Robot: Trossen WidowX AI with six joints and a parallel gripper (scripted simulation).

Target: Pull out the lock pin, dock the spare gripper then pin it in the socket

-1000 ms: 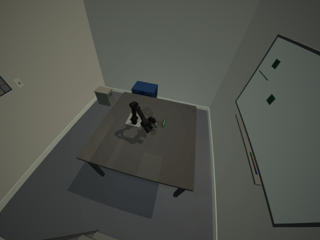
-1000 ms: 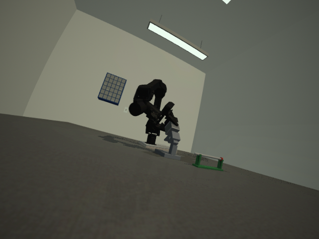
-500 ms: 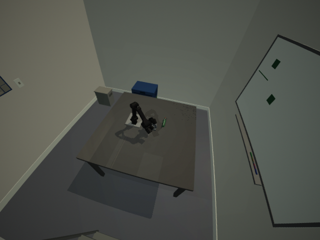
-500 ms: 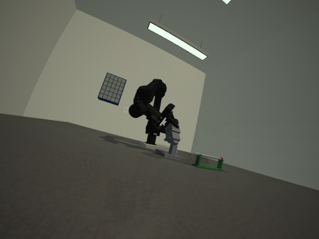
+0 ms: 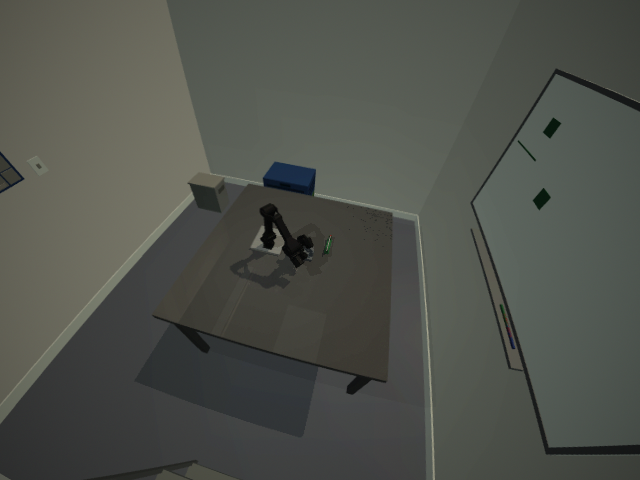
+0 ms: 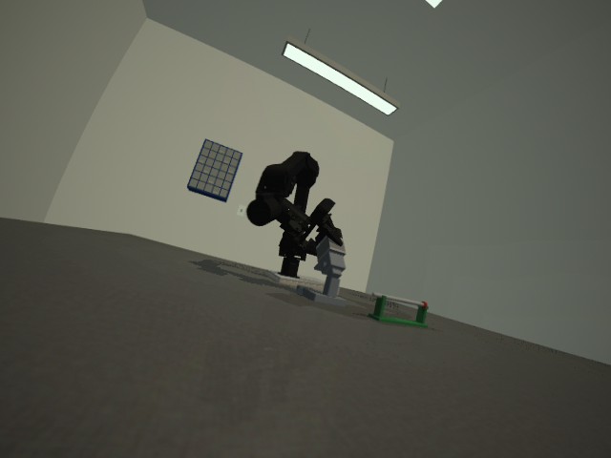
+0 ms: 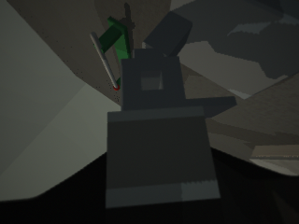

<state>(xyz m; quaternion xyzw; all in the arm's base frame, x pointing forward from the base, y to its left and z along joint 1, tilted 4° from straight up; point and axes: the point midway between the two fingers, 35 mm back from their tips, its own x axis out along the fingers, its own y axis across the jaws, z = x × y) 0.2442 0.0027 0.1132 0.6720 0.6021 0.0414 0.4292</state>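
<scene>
Now: the spare gripper 10 mm to the right of my gripper tip. Also, from my gripper tip: green cradle: 130 mm ahead, 110 mm to the left, 90 mm below; grey mount: 20 mm ahead, 10 mm to the right, 60 mm below.
</scene>
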